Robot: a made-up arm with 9 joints. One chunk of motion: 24 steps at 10 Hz.
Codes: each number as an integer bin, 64 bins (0 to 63) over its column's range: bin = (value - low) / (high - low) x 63, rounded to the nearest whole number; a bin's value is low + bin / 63 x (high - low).
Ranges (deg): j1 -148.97..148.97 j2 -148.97..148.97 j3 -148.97..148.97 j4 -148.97..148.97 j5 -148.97..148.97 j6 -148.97..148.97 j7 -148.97..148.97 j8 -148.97..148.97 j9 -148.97..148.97
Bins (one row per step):
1: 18 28 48 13 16 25 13 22 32
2: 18 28 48 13 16 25 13 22 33
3: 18 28 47 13 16 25 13 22 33
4: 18 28 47 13 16 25 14 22 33
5: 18 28 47 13 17 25 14 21 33
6: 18 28 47 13 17 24 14 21 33
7: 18 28 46 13 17 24 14 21 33
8: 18 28 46 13 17 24 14 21 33
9: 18 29 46 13 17 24 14 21 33
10: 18 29 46 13 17 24 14 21 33
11: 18 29 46 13 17 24 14 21 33
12: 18 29 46 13 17 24 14 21 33
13: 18 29 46 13 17 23 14 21 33
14: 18 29 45 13 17 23 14 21 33
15: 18 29 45 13 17 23 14 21 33
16: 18 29 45 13 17 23 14 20 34
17: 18 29 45 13 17 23 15 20 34
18: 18 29 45 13 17 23 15 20 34
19: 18 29 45 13 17 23 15 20 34
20: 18 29 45 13 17 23 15 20 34
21: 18 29 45 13 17 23 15 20 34
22: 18 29 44 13 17 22 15 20 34
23: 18 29 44 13 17 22 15 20 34
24: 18 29 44 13 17 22 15 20 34
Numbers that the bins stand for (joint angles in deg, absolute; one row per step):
1: -63.84 -16.55 78.03 -87.49 -73.30 -30.74 -87.49 -44.93 2.36
2: -63.84 -16.55 78.03 -87.49 -73.30 -30.74 -87.49 -44.93 7.09
3: -63.84 -16.55 73.30 -87.49 -73.30 -30.74 -87.49 -44.93 7.09
4: -63.84 -16.55 73.30 -87.49 -73.30 -30.74 -82.76 -44.93 7.09
5: -63.84 -16.55 73.30 -87.49 -68.57 -30.74 -82.76 -49.66 7.09
6: -63.84 -16.55 73.30 -87.49 -68.57 -35.47 -82.76 -49.66 7.09
7: -63.84 -16.55 68.57 -87.49 -68.57 -35.47 -82.76 -49.66 7.09
8: -63.84 -16.55 68.57 -87.49 -68.57 -35.47 -82.76 -49.66 7.09
9: -63.84 -11.82 68.57 -87.49 -68.57 -35.47 -82.76 -49.66 7.09
10: -63.84 -11.82 68.57 -87.49 -68.57 -35.47 -82.76 -49.66 7.09
11: -63.84 -11.82 68.57 -87.49 -68.57 -35.47 -82.76 -49.66 7.09
12: -63.84 -11.82 68.57 -87.49 -68.57 -35.47 -82.76 -49.66 7.09
13: -63.84 -11.82 68.57 -87.49 -68.57 -40.20 -82.76 -49.66 7.09
14: -63.84 -11.82 63.84 -87.49 -68.57 -40.20 -82.76 -49.66 7.09
15: -63.84 -11.82 63.84 -87.49 -68.57 -40.20 -82.76 -49.66 7.09
16: -63.84 -11.82 63.84 -87.49 -68.57 -40.20 -82.76 -54.39 11.82
17: -63.84 -11.82 63.84 -87.49 -68.57 -40.20 -78.03 -54.39 11.82
18: -63.84 -11.82 63.84 -87.49 -68.57 -40.20 -78.03 -54.39 11.82
19: -63.84 -11.82 63.84 -87.49 -68.57 -40.20 -78.03 -54.39 11.82
20: -63.84 -11.82 63.84 -87.49 -68.57 -40.20 -78.03 -54.39 11.82
21: -63.84 -11.82 63.84 -87.49 -68.57 -40.20 -78.03 -54.39 11.82
22: -63.84 -11.82 59.12 -87.49 -68.57 -44.93 -78.03 -54.39 11.82
23: -63.84 -11.82 59.12 -87.49 -68.57 -44.93 -78.03 -54.39 11.82
24: -63.84 -11.82 59.12 -87.49 -68.57 -44.93 -78.03 -54.39 11.82

